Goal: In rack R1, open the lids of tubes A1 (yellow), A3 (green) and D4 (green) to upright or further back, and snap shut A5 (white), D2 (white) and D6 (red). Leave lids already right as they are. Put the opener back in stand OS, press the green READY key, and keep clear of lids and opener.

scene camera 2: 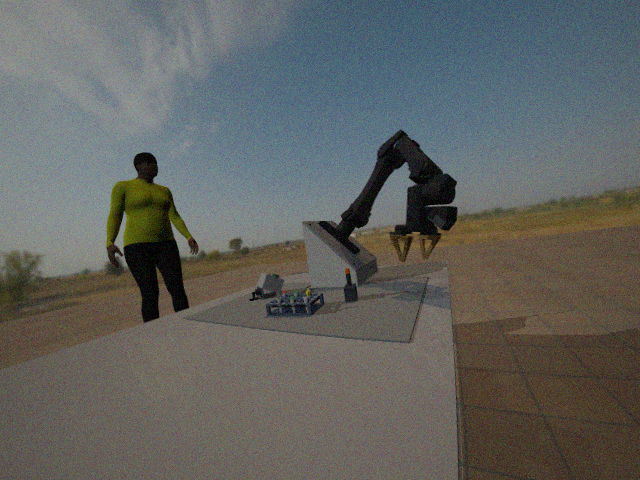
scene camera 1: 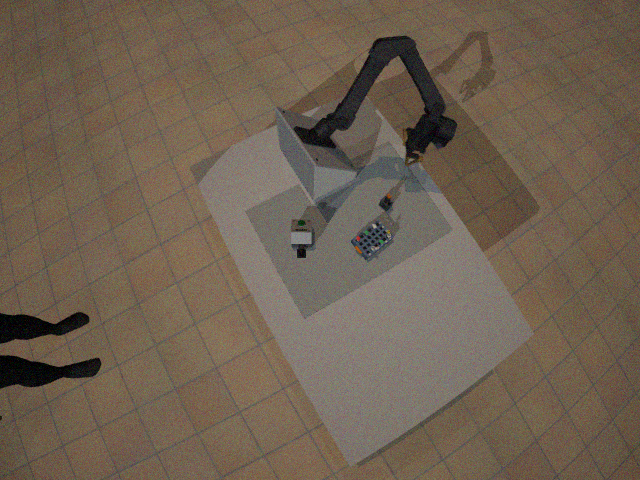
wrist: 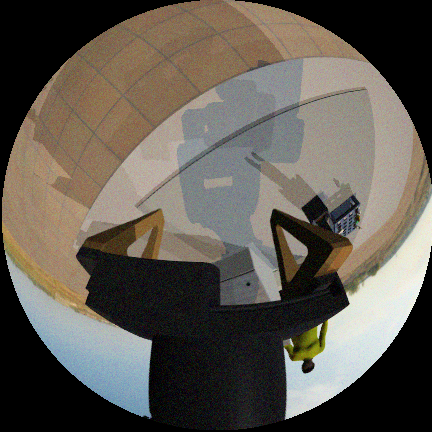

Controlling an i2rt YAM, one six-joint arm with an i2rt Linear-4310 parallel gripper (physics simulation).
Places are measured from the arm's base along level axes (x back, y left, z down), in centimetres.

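Pixels of known places: gripper, fingertip midpoint: [scene camera 2: 414, 260] [scene camera 1: 405, 155] [wrist: 216, 214]; arm's base, link origin: [scene camera 2: 338, 237] [scene camera 1: 315, 138].
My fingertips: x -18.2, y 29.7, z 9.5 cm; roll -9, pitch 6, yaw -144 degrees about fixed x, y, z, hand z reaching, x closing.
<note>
Ahead of a thing's pixels: the offset from my fingertips to its top centre. "spot": to the spot under its first point. Level surfaces: height alone.
My gripper [scene camera 1: 406, 149] [scene camera 2: 413, 259] [wrist: 216, 214] is wide open and empty, high above the table's right edge, well away from rack and stand. The blue rack R1 @(dx -19.7, dy -29.2, dz +1.7 cm) [scene camera 1: 368, 257] [scene camera 2: 281, 313] [wrist: 345, 210] stands on the mat. In scene camera 1 it shows a red lid @(dx -17.3, dy -33.9, dz +3.1 cm) [scene camera 1: 357, 238], green lids [scene camera 1: 366, 233] [scene camera 1: 381, 241], a yellow lid @(dx -21.3, dy -23.5, dz +2.2 cm) [scene camera 1: 388, 235] and white lids; their angles are too small to tell. The orange-topped opener @(dx -10.7, dy -16.4, dz -0.9 cm) [scene camera 1: 388, 196] [scene camera 2: 347, 271] is upright in dark stand OS @(dx -10.9, dy -16.3, dz +3.6 cm) [scene camera 1: 385, 203] [scene camera 2: 350, 293] [wrist: 315, 206]. The green READY key @(dx -4.8, dy -49.3, dz -0.8 cm) [scene camera 1: 301, 223] sits on its box.
The grey key box @(spot: dx -7.4, dy -50.9, dz +1.6 cm) [scene camera 1: 301, 238] [scene camera 2: 269, 284] stands left of the rack on the grey mat @(dz +7.6 cm) [scene camera 1: 310, 299] [scene camera 2: 372, 328] [wrist: 340, 130]. The pale arm pedestal [scene camera 1: 336, 178] [scene camera 2: 330, 263] rises behind. A person [scene camera 2: 147, 217] [wrist: 306, 345] in a yellow-green top stands beyond the table.
</note>
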